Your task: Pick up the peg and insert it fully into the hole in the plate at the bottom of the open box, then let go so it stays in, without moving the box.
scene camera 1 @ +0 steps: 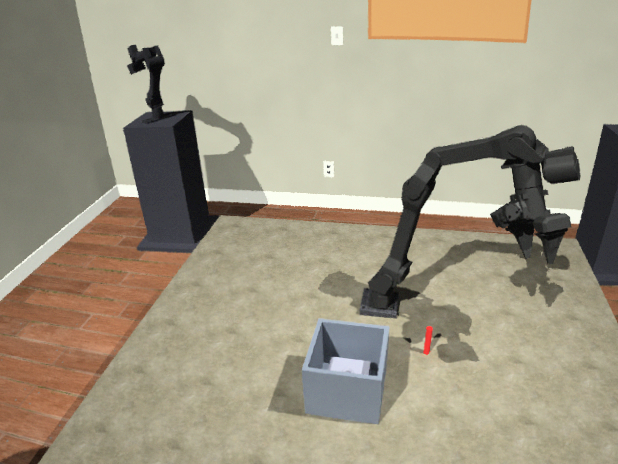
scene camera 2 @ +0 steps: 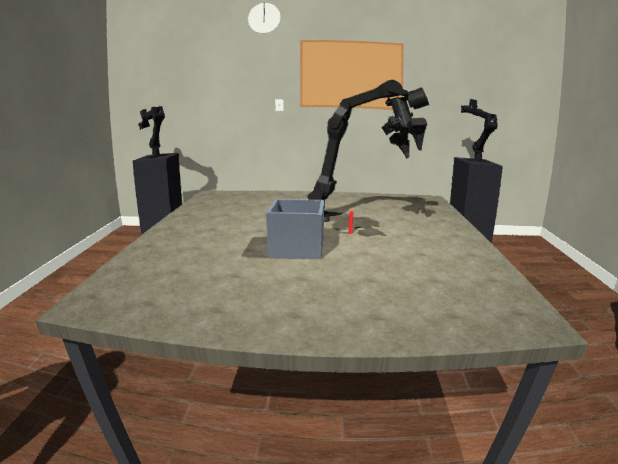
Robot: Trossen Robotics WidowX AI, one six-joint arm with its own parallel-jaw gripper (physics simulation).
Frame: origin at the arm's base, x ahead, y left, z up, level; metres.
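Seen in the pictures: gripper, fingertip midpoint: [scene camera 1: 538, 261] [scene camera 2: 413, 154]; arm's base at its link origin: [scene camera 1: 381, 301].
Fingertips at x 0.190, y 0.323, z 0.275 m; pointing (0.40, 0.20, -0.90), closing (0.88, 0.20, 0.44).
Note:
Offsets run from my fingertips to a thing's middle. Level surfaces: height alone.
The red peg {dy -0.209, dx -0.018, dz -0.252 m} [scene camera 1: 428, 340] [scene camera 2: 351, 222] stands upright on the table, to the right of the box and apart from it. The open grey-blue box {dy -0.395, dx +0.118, dz -0.223 m} [scene camera 1: 344, 396] [scene camera 2: 295, 235] stands upright on the table in front of the arm's base. Inside it, a pale plate {dy -0.395, dx +0.118, dz -0.257 m} [scene camera 1: 348, 365] shows at the bottom in scene camera 1, with a dark patch at its right; the hole cannot be made out clearly. In scene camera 2 the front wall hides the plate. My gripper [scene camera 1: 538, 261] [scene camera 2: 413, 153] is open and empty, pointing down, high above the table, far to the right of the peg and behind it.
The arm's base [scene camera 1: 380, 304] is fixed to the table {dz -0.292 m} [scene camera 1: 225, 400] [scene camera 2: 320, 310] just behind the box. Dark pedestals [scene camera 1: 162, 180] [scene camera 2: 476, 192] carrying small arms stand beyond the table at the back left and back right. The arm's shadow falls around the peg.

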